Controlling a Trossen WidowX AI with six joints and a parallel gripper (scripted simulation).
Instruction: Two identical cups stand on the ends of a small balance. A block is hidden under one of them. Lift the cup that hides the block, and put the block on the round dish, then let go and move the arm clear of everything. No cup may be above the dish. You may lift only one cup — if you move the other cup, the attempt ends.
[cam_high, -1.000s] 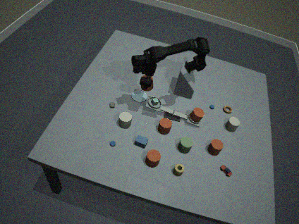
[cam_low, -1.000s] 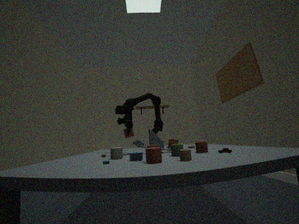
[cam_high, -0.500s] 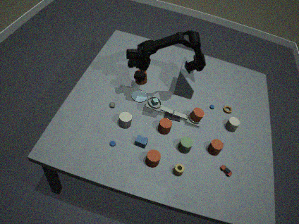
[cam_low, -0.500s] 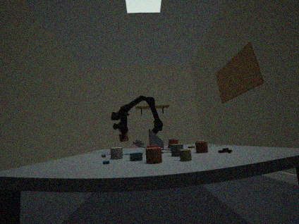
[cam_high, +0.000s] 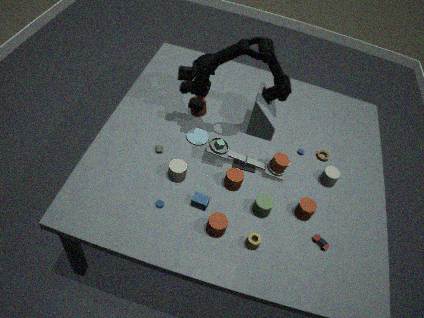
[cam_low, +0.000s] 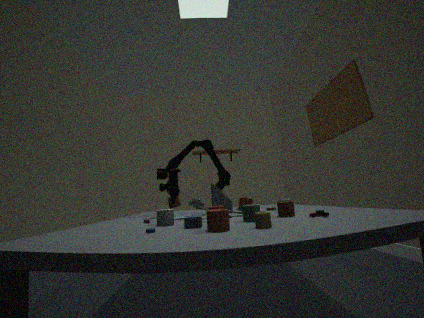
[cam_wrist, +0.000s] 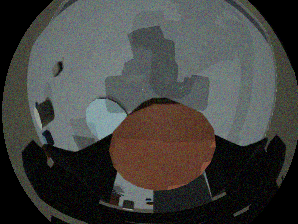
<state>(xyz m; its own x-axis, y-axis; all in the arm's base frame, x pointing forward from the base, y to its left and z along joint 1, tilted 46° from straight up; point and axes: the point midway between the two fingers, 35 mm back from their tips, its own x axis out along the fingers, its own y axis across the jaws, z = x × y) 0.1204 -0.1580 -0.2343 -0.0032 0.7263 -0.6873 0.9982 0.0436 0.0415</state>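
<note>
My gripper tip is now 190 mm short of the greenish block, 150 mm to the right of it and 10 mm below it. The rest, counted from my gripper tip: blue box 440 mm ahead, 150 mm to the left, 60 mm below; pale blue round dish 100 mm ahead, 40 mm to the left, 70 mm below.
</note>
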